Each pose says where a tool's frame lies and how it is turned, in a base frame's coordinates. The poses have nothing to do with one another.
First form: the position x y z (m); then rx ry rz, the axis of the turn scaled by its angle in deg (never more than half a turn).
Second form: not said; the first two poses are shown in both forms.
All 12 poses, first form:
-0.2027, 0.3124, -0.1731, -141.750, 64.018, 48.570
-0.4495, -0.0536, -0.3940, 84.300, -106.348, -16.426
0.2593, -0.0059, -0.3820, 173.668, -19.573, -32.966
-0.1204, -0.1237, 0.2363, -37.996, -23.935, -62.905
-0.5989, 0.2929, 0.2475, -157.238, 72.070, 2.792
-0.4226, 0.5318, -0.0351, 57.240, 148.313, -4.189
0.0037, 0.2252, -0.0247, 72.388, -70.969, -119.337
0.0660, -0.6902, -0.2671, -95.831, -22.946, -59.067
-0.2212, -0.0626, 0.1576, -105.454, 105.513, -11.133
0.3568, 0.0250, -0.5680, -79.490, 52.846, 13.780
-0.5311, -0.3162, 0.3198, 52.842, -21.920, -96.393
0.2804, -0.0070, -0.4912, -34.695, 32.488, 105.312
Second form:
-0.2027, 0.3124, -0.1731, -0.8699, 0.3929, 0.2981, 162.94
-0.4495, -0.0536, -0.3940, 0.6167, -0.7780, -0.1202, 136.70
0.2593, -0.0059, -0.3820, 0.9765, -0.1101, -0.1854, 177.85
-0.1204, -0.1237, 0.2363, -0.4916, -0.3097, -0.8139, 77.29
-0.5989, 0.2929, 0.2475, -0.9089, 0.4166, 0.0161, 172.99
-0.4226, 0.5318, -0.0351, 0.3599, 0.9326, -0.0263, 159.03
0.0037, 0.2252, -0.0247, 0.4623, -0.4532, -0.7621, 156.58
0.0660, -0.6902, -0.2671, -0.8341, -0.1997, -0.5141, 114.89
-0.2212, -0.0626, 0.1576, -0.7049, 0.7053, -0.0744, 149.59
0.3568, 0.0250, -0.5680, -0.8242, 0.5480, 0.1429, 96.44
-0.5311, -0.3162, 0.3198, 0.4714, -0.1956, -0.8600, 112.09
0.2804, -0.0070, -0.4912, -0.3003, 0.2812, 0.9115, 115.54

